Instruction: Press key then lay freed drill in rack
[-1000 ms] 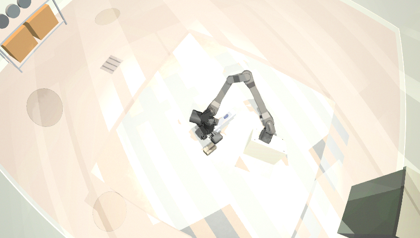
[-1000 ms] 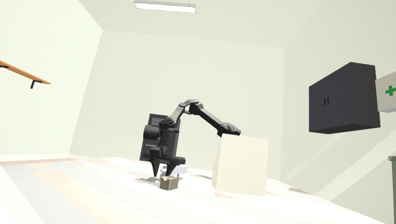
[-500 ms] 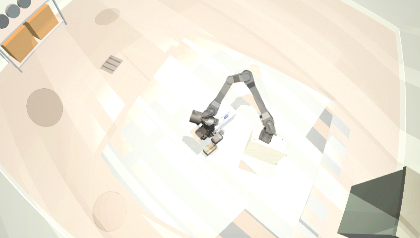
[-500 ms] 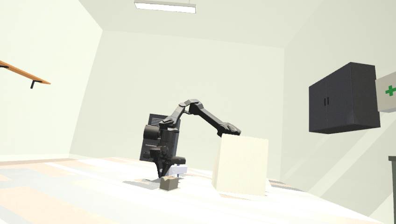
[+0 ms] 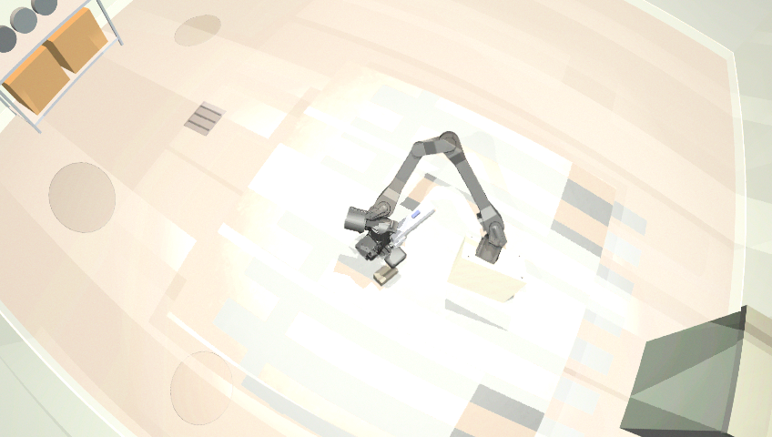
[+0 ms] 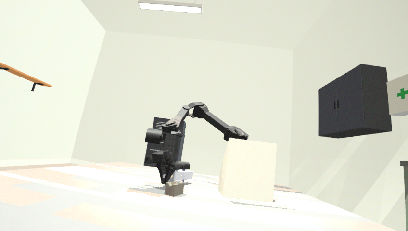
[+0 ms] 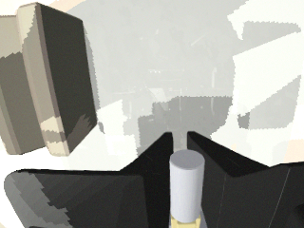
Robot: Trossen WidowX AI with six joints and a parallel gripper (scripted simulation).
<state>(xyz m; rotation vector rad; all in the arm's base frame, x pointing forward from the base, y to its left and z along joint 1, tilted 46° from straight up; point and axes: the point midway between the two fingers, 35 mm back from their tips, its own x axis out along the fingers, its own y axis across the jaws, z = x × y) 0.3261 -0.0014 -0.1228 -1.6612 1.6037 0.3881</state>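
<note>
The drill is 50 mm to the right of my gripper tip, 30 mm above it and 20 mm behind it. Round my gripper tip: blue key (150 mm to the right, 50 mm behind, 30 mm above); then fixture (120 mm to the right, 40 mm behind, 20 mm above).
</note>
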